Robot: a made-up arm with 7 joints. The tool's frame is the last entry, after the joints.
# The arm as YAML. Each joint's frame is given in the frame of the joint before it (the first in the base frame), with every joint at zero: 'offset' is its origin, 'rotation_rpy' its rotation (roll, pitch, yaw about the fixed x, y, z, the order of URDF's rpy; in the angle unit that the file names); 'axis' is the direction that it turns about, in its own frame. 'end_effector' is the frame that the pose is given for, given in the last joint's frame.
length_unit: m
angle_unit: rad
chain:
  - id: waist
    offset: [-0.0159, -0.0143, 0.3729]
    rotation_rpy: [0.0, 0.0, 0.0]
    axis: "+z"
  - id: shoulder
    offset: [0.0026, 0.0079, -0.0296]
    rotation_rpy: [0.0, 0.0, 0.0]
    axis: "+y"
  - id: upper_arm
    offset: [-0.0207, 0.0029, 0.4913]
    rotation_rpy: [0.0, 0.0, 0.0]
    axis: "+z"
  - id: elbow
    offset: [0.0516, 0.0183, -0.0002]
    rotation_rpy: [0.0, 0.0, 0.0]
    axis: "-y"
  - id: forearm
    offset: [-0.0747, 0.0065, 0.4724]
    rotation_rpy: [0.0, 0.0, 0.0]
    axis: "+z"
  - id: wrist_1
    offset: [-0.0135, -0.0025, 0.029]
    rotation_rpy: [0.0, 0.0, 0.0]
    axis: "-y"
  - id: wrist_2
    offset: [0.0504, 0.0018, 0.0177]
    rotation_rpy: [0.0, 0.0, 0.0]
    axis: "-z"
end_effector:
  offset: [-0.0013, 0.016, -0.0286]
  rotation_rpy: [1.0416, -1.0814, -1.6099]
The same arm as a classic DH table. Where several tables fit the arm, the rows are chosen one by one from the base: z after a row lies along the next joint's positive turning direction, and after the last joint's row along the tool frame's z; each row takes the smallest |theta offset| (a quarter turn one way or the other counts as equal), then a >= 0, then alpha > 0; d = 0 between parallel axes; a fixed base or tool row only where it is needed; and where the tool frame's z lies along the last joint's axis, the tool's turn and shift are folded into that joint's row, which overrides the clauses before.
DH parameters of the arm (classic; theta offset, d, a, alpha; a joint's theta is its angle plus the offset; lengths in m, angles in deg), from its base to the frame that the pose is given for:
base (fixed): 41.97 0 -0.0214 0
waist: -41.97 0.3433 0.0026 -90
shoulder: 0 0.0108 -0.0207 90
upper_arm: 0 0.4911 0.0516 90
elbow: 0 -0.0248 -0.0747 -90
forearm: 0 0.5014 -0.0135 90
wrist_1: 0 0.0007 0.0504 90
wrist_2: -60.46 0.0131 0.0133 103.73
tool (fixed): -114.69 0.0093 0 0

